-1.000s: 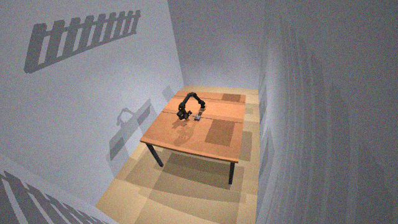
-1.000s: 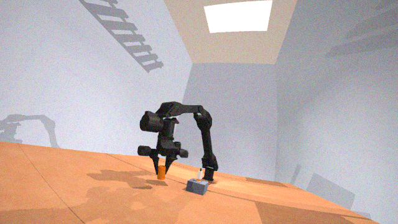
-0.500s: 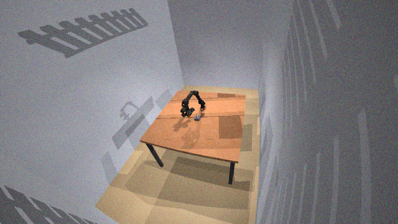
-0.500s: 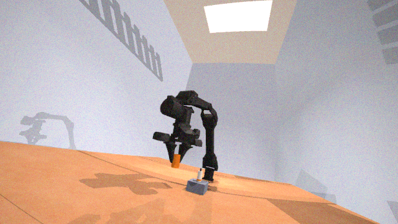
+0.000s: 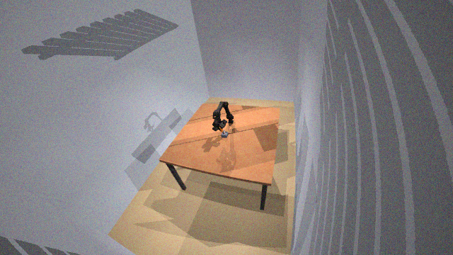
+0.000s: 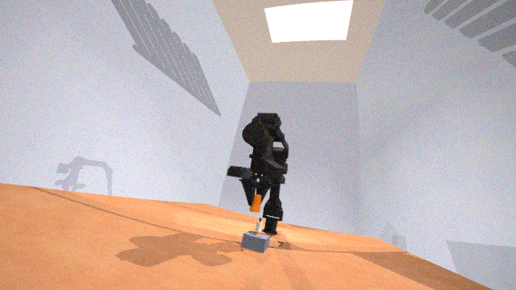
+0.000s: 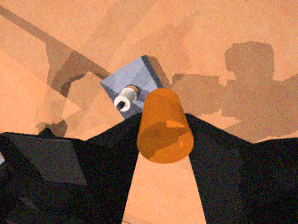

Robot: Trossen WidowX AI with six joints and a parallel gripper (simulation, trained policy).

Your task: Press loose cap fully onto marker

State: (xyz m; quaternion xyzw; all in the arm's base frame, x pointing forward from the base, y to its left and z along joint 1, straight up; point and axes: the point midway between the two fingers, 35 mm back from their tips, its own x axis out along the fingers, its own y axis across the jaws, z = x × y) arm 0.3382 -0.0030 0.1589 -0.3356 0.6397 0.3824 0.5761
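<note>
The grey holder block is 11 cm below my gripper tip, 5 cm behind it and 1 cm to the left of it. Also, from my gripper tip: orange cap (1 cm above).
</note>
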